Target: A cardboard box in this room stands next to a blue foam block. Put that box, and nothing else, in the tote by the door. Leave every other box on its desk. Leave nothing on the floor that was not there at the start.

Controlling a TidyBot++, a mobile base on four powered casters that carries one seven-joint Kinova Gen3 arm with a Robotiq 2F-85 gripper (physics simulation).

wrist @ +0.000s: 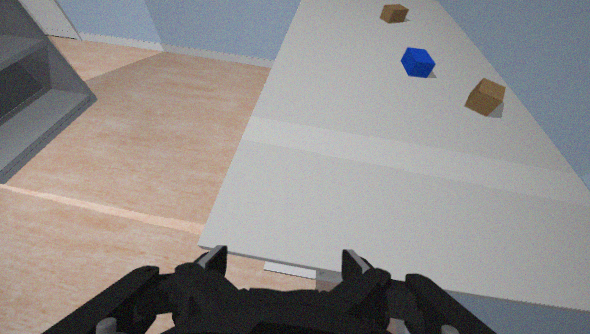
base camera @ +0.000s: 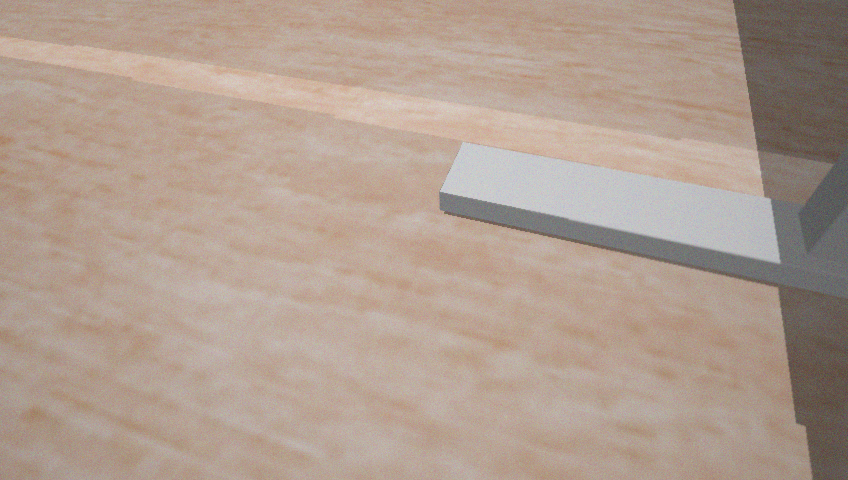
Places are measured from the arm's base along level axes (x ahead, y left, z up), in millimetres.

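Pixels of known places: gripper, fingertip midpoint: (wrist: 284,260).
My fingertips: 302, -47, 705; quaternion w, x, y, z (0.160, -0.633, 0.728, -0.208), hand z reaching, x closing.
Observation:
Ahead of a thing's pixels: the offset from my fingertips to its top centre, as dx, dy, dz. "spot": to the spot under its first point. Level surfaces: height alone.
In the wrist view a blue block {+540, -476, -106} (wrist: 418,63) sits on a long white desk {dz -151} (wrist: 380,220). A cardboard box {+365, -596, -101} (wrist: 485,97) stands nearer, to the right of the blue block, by the desk's right edge. Another cardboard box {+947, -579, -101} (wrist: 394,13) stands farther back, beyond the blue block. The nearer box looks somewhat closer to the block; each stands apart from it. My gripper (wrist: 284,260) is open and empty, above the near end of the desk, well short of the boxes. The tote by the door does not show in either view.
A grey shelf-like unit (wrist: 60,107) stands at the left in the wrist view, with wood floor {dz -1101} (wrist: 165,140) between it and the desk. Blue walls (wrist: 220,30) run behind and at the right. In the base view a flat grey desk foot {spot: +134, -93, -1076} (base camera: 606,202) lies on the floor at the right.

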